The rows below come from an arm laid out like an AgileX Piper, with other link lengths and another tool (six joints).
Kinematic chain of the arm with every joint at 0, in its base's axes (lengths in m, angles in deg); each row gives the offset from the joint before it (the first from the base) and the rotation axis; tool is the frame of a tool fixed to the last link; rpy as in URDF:
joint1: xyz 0 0 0.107 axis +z
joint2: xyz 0 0 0 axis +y
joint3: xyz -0.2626 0 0.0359 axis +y
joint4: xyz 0.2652 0 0.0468 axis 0.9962 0 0.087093
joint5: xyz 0 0 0 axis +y
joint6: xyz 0.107 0 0.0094 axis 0.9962 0 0.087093
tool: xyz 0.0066 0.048 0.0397 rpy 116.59 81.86 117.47
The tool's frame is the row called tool.
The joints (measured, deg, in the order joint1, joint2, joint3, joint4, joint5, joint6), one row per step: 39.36 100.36 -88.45 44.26 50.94 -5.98; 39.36 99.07 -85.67 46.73 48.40 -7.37; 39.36 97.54 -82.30 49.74 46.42 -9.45; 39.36 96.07 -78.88 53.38 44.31 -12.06; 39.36 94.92 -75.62 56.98 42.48 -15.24; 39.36 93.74 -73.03 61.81 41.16 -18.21; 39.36 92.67 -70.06 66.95 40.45 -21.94; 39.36 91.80 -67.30 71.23 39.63 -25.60; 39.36 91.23 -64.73 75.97 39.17 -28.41; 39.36 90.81 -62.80 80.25 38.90 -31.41; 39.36 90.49 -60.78 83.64 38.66 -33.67; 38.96 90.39 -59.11 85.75 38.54 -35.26; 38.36 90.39 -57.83 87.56 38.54 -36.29; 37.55 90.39 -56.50 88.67 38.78 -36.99
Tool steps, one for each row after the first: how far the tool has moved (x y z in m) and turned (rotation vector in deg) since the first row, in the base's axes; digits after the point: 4 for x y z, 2 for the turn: -0.0018 -0.0036 -0.0013 1.76 0.09 -1.27; -0.0062 -0.0081 -0.0047 3.31 0.57 -1.98; -0.0103 -0.0127 -0.0082 5.12 1.01 -2.83; -0.0142 -0.0168 -0.0137 6.51 1.21 -3.37; -0.0175 -0.0210 -0.0138 9.03 2.07 -4.19; -0.0222 -0.0252 -0.0172 11.19 3.15 -4.50; -0.0259 -0.0292 -0.0221 12.66 3.60 -4.90; -0.0279 -0.0330 -0.0276 14.40 5.24 -5.87; -0.0296 -0.0361 -0.0309 16.06 6.12 -6.52; -0.0310 -0.0392 -0.0368 17.01 7.21 -7.32; -0.0301 -0.0433 -0.0437 17.24 8.03 -8.24; -0.0276 -0.0478 -0.0493 17.55 8.96 -9.39; -0.0250 -0.0531 -0.0560 17.47 9.91 -10.41
